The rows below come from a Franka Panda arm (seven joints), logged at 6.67 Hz.
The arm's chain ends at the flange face. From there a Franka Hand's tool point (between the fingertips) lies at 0.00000 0.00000 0.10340 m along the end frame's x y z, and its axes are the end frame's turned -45 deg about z.
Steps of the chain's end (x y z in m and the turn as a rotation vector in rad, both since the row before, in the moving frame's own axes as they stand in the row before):
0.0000 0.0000 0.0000 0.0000 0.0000 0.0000
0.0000 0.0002 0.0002 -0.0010 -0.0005 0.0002
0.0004 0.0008 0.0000 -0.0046 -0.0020 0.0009
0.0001 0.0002 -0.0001 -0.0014 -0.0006 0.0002
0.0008 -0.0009 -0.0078 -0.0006 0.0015 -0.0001
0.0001 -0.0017 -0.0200 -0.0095 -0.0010 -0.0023
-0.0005 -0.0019 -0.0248 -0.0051 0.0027 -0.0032
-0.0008 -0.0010 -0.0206 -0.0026 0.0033 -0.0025
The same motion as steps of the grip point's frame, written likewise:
0.0000 0.0000 0.0000 0.0000 0.0000 0.0000
-0.0003 0.0002 0.0002 -0.0004 -0.0011 0.0002
-0.0008 0.0010 0.0000 -0.0018 -0.0047 0.0009
-0.0002 0.0003 -0.0001 -0.0006 -0.0014 0.0002
0.0013 0.0001 -0.0078 -0.0015 0.0006 -0.0001
0.0005 -0.0005 -0.0200 -0.0060 -0.0074 -0.0023
0.0008 -0.0011 -0.0248 -0.0055 -0.0017 -0.0032
0.0002 -0.0008 -0.0206 -0.0042 0.0005 -0.0025

